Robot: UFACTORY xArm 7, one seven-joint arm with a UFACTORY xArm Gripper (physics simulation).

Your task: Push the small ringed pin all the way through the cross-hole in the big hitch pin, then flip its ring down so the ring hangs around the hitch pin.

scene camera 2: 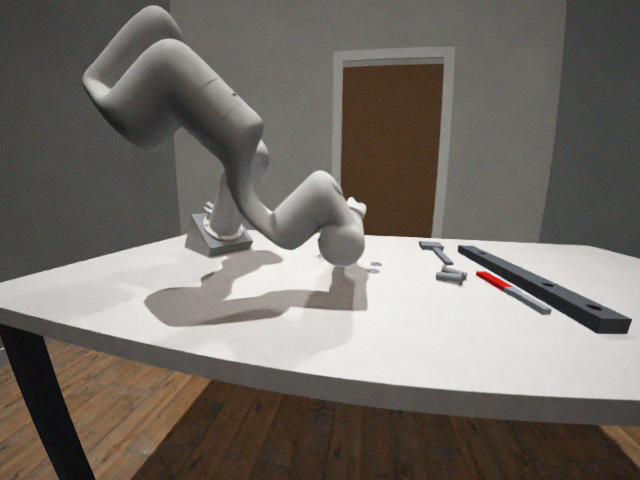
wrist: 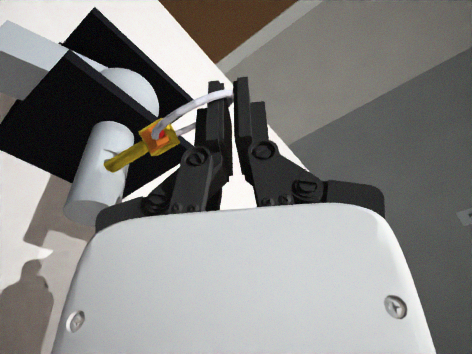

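Where they show: gripper, between the fingertips: (wrist: 232, 101); arm's base, origin of its link: (scene camera 2: 223, 227).
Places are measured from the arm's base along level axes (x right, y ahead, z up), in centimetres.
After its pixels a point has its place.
The big hitch pin (wrist: 97, 172) @(x 2.1, y 37.4, z -0.6 cm) is a light grey cylinder that sticks out of a black plate at the left of the wrist view. The small ringed pin (wrist: 129, 158) @(x 1.3, y 38.1, z 0.7 cm) has a yellow shaft and a yellow-orange square head. The shaft's tip lies at the cylinder's side; I cannot tell how deep it sits in the cross-hole. Its silver ring (wrist: 192, 105) @(x 1.9, y 37.5, z 5.8 cm) reaches from the head toward the fingertips. My gripper (wrist: 232, 101) @(x -0.9, y 39.9, z 6.2 cm) is shut on the far end of the ring, beside the hitch pin. In the scene view the arm hides the pins and fingers.
Two parallel black plates (wrist: 70, 107) @(x -1.7, y 35.0, z -1.5 cm) flank a pale rounded part (wrist: 134, 90) @(x -4.0, y 37.1, z 0.7 cm), with a grey bar (wrist: 30, 47) @(x -4.5, y 31.9, z -2.0 cm) behind. On the table (scene camera 2: 413, 356) @(x 38.0, y 54.0, z -7.7 cm) are a hammer (scene camera 2: 431, 245) @(x -22.5, y 67.1, z -6.1 cm), grey cylinders (scene camera 2: 450, 275) @(x 10.3, y 65.0, z -5.9 cm), two small rings, a red-handled tool (scene camera 2: 493, 280) @(x 9.1, y 74.7, z -6.7 cm) and a long dark bar (scene camera 2: 532, 281) @(x 12.4, y 80.9, z -5.2 cm).
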